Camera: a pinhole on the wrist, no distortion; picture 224 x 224 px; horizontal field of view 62.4 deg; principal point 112.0 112.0 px. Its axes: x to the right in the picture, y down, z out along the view. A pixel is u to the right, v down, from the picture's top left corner.
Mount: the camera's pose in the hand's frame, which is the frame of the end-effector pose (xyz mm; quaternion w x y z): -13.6 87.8 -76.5 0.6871 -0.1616 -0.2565 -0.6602
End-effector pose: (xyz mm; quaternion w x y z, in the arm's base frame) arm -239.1 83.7 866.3 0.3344 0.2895 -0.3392 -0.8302
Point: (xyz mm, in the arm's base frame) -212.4 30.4 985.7
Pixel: 158 150
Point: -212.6 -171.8 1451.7
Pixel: 30 152
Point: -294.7 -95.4 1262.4
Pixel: 76 177
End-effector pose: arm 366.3 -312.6 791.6 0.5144 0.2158 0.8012 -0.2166
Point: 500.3 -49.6 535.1
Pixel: outside the picture
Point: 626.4 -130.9 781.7
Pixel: 57 100
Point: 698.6 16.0 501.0
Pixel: outside the picture
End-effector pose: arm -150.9 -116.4 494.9 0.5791 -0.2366 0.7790 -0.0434
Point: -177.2 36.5 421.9
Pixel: 104 166
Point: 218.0 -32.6 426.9
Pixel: outside the picture
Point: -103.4 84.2 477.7
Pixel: 140 74
